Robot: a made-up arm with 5 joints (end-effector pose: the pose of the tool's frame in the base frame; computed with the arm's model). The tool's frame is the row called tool.
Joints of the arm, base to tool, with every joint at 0 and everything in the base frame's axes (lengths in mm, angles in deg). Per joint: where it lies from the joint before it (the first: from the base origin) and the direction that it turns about. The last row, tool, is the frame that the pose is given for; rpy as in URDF.
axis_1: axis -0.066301 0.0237 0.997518 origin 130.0 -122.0 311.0
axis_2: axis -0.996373 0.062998 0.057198 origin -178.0 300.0 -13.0
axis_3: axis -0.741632 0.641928 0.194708 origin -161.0 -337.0 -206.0
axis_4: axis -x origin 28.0 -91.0 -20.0
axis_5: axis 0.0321 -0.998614 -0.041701 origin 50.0 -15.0 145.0
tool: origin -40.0 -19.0 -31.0 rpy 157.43 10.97 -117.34
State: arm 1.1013 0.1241 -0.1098 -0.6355 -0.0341
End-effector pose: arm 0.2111 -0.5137 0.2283 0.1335 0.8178 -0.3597 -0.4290
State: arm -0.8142 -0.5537 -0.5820 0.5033 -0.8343
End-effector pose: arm -0.1170 0.1523 -0.0246 0.1624 -0.0998 0.8140 0.5488
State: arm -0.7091 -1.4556 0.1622 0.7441 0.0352
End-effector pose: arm 0.1847 0.3669 -0.0604 0.3128 -0.2254 0.8491 0.3610
Working (the frame after each row of the table, in the pose's form):
after axis_1: 0.1300 -0.1220 0.3110 0.9378 0.0230 -0.0082 -0.3463
after axis_2: 0.1899 0.2219 0.3128 0.6714 0.6246 -0.2741 -0.2898
after axis_3: 0.2148 0.4622 -0.0387 0.7256 0.5929 -0.2307 -0.2622
after axis_4: 0.2391 0.4442 -0.1312 0.8915 0.2886 -0.1196 -0.3281
after axis_5: 0.2108 0.3390 -0.0222 0.8888 0.2834 -0.1353 -0.3338

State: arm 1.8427 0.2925 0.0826 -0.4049 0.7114
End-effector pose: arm 0.4035 -0.3141 0.3360 0.0559 -0.9729 0.0509 0.2183
Working (the frame after each row of the table, in the pose's form):
after axis_1: 0.1300 -0.1220 0.3110 0.6047 -0.0528 0.0189 0.7944
after axis_2: -0.1113 -0.3743 0.3069 0.5838 -0.1472 -0.0907 0.7933
after axis_3: 0.3061 -0.4317 0.2402 0.5748 -0.1867 -0.0982 0.7906
after axis_4: 0.3861 -0.3773 0.2505 0.6006 -0.0673 0.0627 0.7942
after axis_5: 0.3825 -0.2998 0.3837 0.5971 0.2189 -0.1422 0.7585

